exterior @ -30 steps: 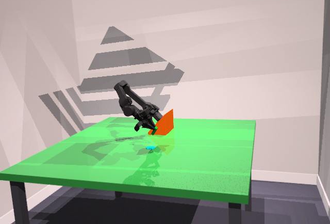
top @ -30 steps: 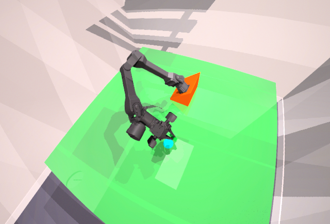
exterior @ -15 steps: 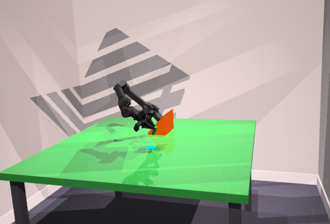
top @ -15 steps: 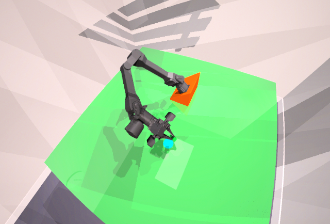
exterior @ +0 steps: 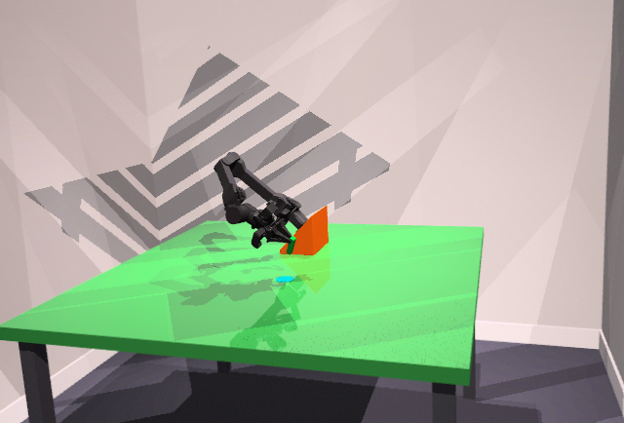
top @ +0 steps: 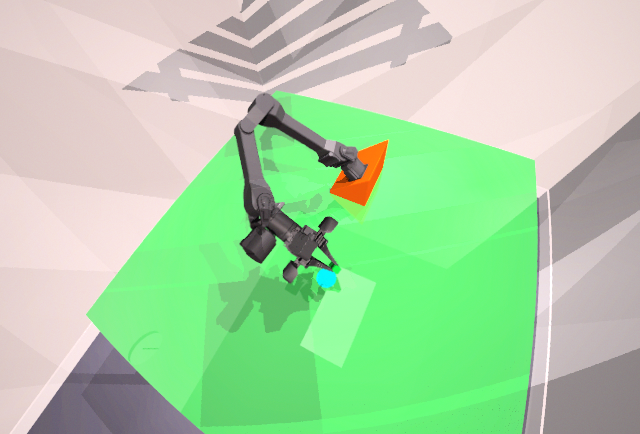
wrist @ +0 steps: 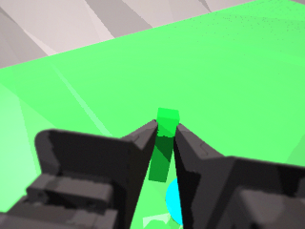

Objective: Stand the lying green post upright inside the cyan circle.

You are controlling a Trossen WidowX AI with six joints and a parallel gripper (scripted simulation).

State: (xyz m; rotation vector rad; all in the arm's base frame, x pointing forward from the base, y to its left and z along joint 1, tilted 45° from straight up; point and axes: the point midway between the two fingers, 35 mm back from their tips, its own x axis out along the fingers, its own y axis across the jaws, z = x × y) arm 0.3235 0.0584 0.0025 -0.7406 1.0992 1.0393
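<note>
My gripper tip is 130 mm above the cyan circle, 30 mm to the left of it and 10 mm short of it. From my gripper tip the other things lie so: green post 20 mm below, 10 mm to the right, 10 mm behind.
</note>
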